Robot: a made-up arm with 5 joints.
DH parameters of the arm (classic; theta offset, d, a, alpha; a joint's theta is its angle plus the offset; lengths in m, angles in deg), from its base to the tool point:
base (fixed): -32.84 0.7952 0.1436 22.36
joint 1: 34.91 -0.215 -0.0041 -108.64
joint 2: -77.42 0.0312 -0.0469 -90
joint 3: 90 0.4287 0.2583 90
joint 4: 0 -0.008 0.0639 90
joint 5: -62.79 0 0.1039 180
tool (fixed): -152.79 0.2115 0 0
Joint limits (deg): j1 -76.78..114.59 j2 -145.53..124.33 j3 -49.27..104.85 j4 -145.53..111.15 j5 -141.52..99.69
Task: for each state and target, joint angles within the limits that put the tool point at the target. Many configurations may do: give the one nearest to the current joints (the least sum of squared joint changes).
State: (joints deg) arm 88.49 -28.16 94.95 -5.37 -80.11
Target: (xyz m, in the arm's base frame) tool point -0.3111 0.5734 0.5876
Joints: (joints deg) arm 112.12 -42.37 104.85 -19.90 -38.64
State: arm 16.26 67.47 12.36 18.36 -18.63
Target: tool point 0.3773 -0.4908 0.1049
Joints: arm 37.73 92.21 0.96 -29.71 -7.47
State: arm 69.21 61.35 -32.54 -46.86 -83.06
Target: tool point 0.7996 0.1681 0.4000
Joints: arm 64.89 55.36 -29.66 -47.92 -81.62
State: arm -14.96 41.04 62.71 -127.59 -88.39
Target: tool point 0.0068 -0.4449 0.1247
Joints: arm 23.76 85.80 41.43 -96.01 -96.76
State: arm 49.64 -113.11 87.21 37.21 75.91
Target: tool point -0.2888 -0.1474 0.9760
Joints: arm 30.36 -141.02 91.72 89.68 67.67
